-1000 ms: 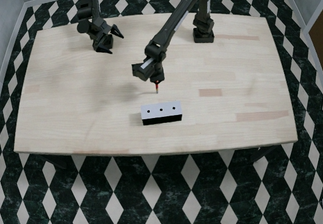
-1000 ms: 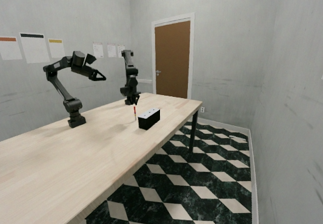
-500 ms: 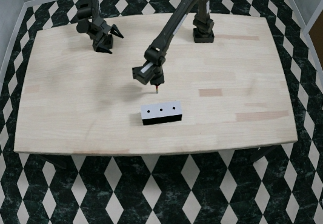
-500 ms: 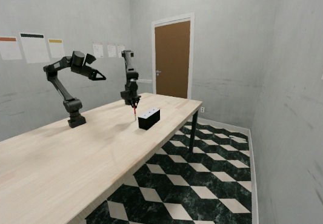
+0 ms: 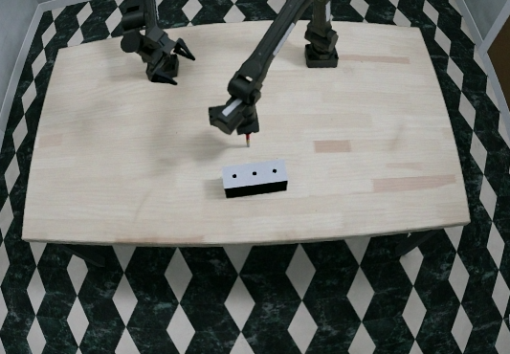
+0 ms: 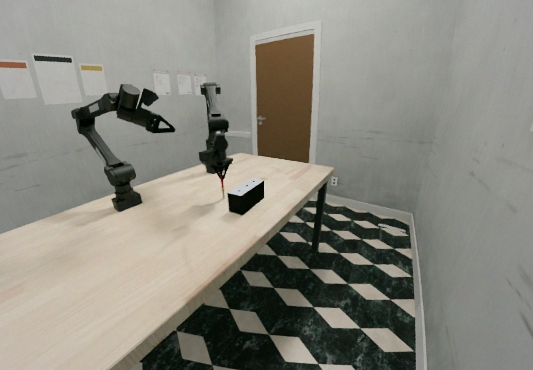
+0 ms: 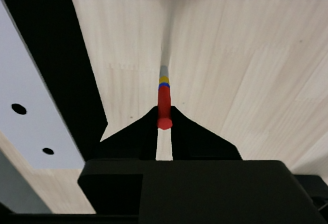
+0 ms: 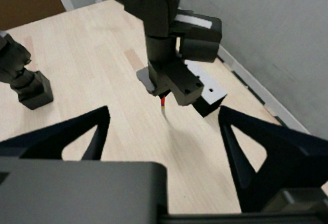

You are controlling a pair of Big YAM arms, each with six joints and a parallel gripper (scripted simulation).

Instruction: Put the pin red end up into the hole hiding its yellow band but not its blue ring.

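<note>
Now: left hand 130 mm short of the block, 60 mm above it and 10 mm to the right of it. The rest, counted from my left hand: pin 40 mm below.
</note>
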